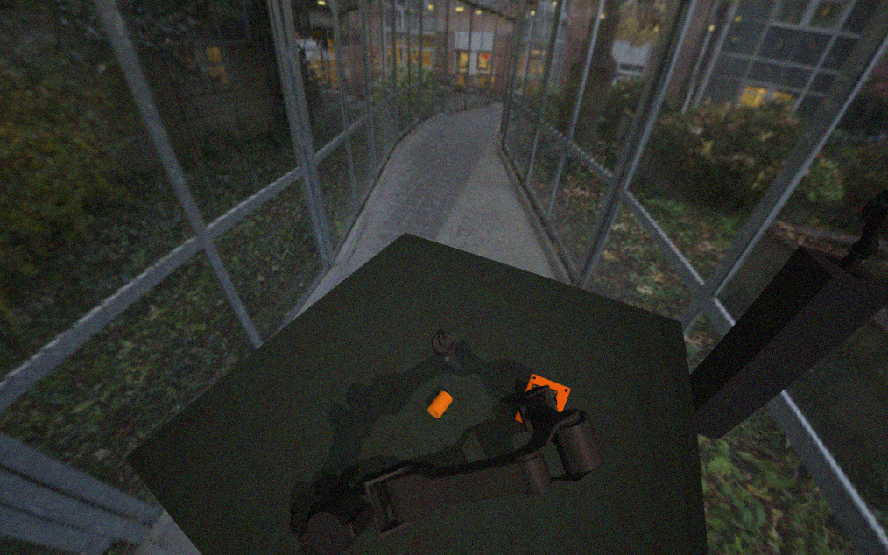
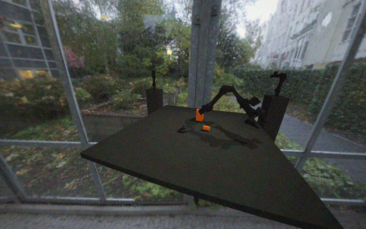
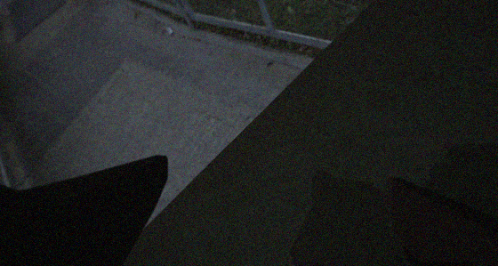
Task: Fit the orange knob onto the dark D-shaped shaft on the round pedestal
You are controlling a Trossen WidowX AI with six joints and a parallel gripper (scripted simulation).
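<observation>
My gripper tip is now 420 mm to the left of the orange knob, 110 mm above it and 80 mm past it. The rest, counted from my gripper tip: dark shaft: 630 mm to the right, 100 mm below, 10 mm behind.
</observation>
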